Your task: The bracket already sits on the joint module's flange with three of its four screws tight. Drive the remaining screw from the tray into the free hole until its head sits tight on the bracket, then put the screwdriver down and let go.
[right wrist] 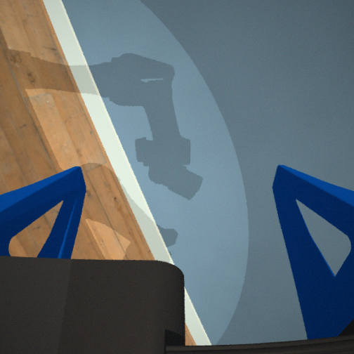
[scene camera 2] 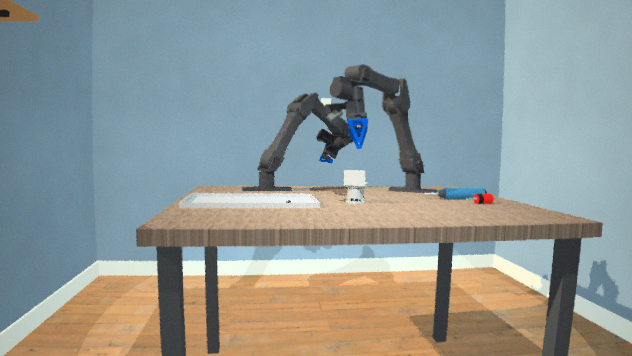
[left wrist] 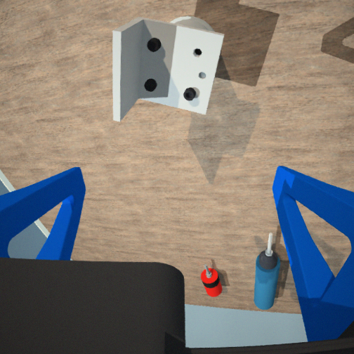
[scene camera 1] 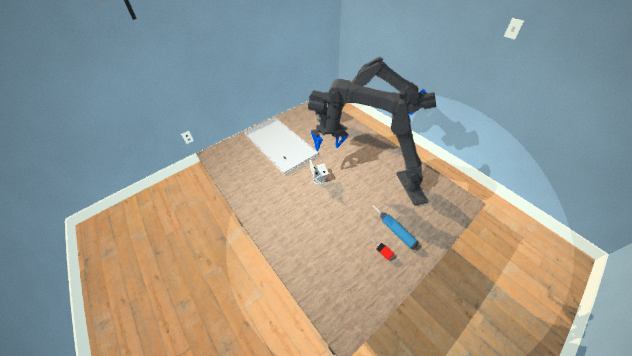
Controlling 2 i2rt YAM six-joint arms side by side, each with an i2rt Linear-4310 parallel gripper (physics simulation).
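Places are measured from the left arm's base along level axes (x ahead, y left, z up), in metres.
Pixels of known places: left gripper, fingertip midpoint: (scene camera 2: 359, 145) (scene camera 1: 326, 149); right gripper, fingertip midpoint: (scene camera 2: 323, 153); left arm's base at its link origin: (scene camera 2: 412, 191) (scene camera 1: 411, 187); right arm's base at its link origin: (scene camera 2: 266, 190).
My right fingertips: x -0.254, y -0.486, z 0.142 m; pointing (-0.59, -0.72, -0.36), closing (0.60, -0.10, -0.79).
Ahead of a thing's pixels: the offset from my right fingertips to its top centre.
The white bracket (scene camera 1: 322, 169) (scene camera 2: 354, 177) (left wrist: 174, 60) sits on the upright joint module {dx +0.666, dy +0.340, dz -0.078 m} (scene camera 2: 355, 194) (left wrist: 194, 22). Three dark screw heads show in it in the left wrist view; the free hole (left wrist: 198, 52) is a smaller dark circle. The loose screw {dx +0.813, dy +0.157, dz -0.127 m} (scene camera 1: 285, 157) (scene camera 2: 288, 201) lies in the white tray {dx +0.826, dy +0.033, dz -0.126 m} (scene camera 1: 272, 137) (scene camera 2: 235, 204). A blue screwdriver {dx +0.429, dy +0.661, dz -0.101 m} (scene camera 1: 399, 231) (scene camera 2: 462, 193) (left wrist: 266, 285) and a short red screwdriver {dx +0.513, dy +0.741, dz -0.108 m} (scene camera 1: 384, 251) (scene camera 2: 484, 199) (left wrist: 211, 282) lie on the table. My left gripper (scene camera 1: 328, 147) (scene camera 2: 358, 147) (left wrist: 178, 177) is open and empty above the bracket. My right gripper (scene camera 2: 326, 159) (right wrist: 178, 176) is open and empty, facing the wall.
The wooden table (scene camera 1: 295, 240) (scene camera 2: 370, 235) bears both arms. The tray stands beside the joint module, left of it in both scene views. In scene camera 1, the left arm partly hides the right arm and its gripper. A blue wall (right wrist: 290, 100) fills much of the right wrist view.
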